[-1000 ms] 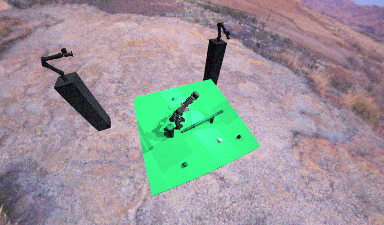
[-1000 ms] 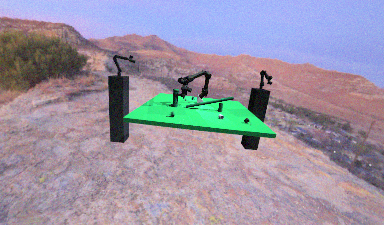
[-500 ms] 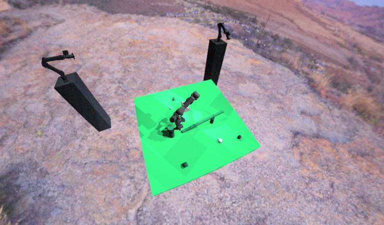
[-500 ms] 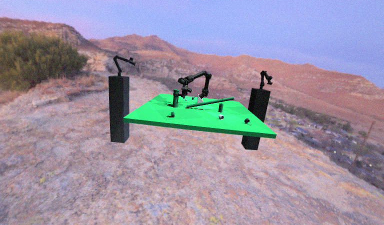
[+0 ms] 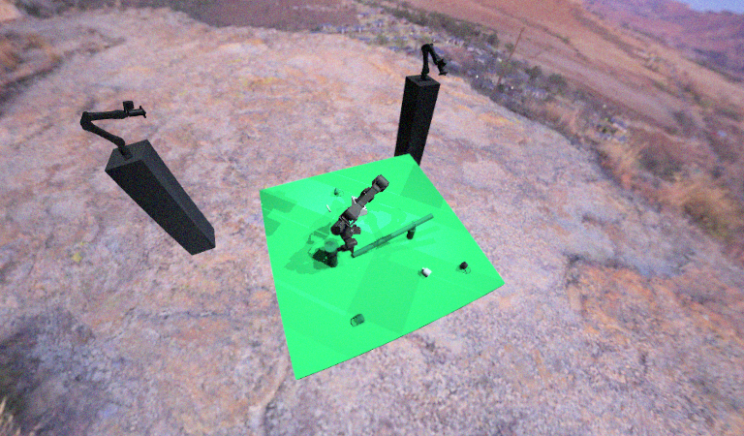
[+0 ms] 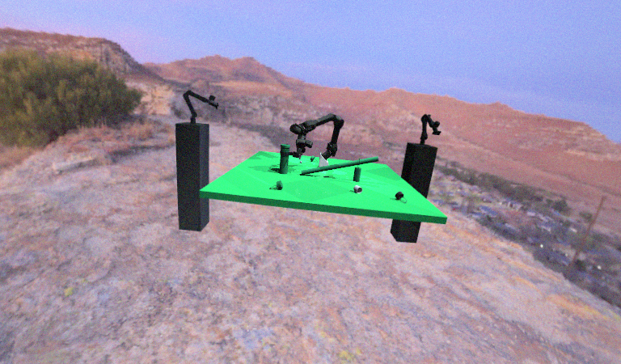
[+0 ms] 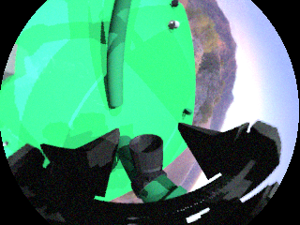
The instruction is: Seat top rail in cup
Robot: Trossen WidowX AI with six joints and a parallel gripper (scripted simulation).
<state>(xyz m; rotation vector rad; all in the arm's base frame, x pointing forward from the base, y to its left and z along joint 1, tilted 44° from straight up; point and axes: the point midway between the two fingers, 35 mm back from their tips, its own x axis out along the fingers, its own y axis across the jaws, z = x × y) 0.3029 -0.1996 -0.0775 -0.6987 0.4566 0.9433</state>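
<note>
Right now the rail-end cup is 2 cm behind my gripper tip, 4 cm to the right of it and 1 cm above it. From my gripper tip the other things lie so: short line post 1 cm ahead, 42 cm to the left, 3 cm below.
</note>
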